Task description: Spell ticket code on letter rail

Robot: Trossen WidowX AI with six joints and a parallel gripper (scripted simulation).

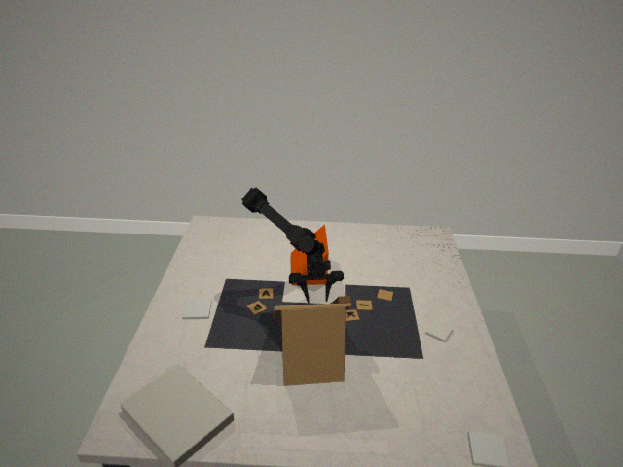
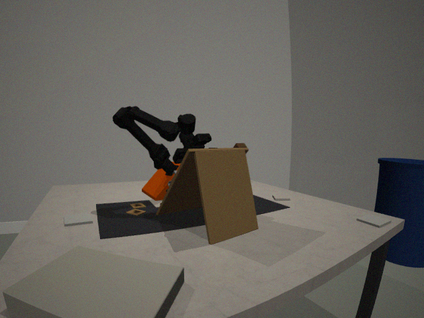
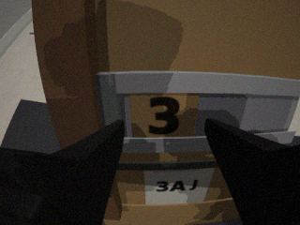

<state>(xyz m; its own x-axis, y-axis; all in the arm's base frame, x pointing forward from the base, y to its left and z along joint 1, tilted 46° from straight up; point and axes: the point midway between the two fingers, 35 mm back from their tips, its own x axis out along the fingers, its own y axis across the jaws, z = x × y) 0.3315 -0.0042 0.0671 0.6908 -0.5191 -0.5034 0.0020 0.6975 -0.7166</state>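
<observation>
My gripper tip is now 1 cm short of the tan tile marked 3 and 1 cm above it. Also, from my gripper tip: tile marked p: 21 cm to the right, 18 cm behind, 17 cm below; white ticket: 9 cm below, 5 cm behind, 2 cm to the right; dark mat: 17 cm below, 15 cm behind, 1 cm to the left.
</observation>
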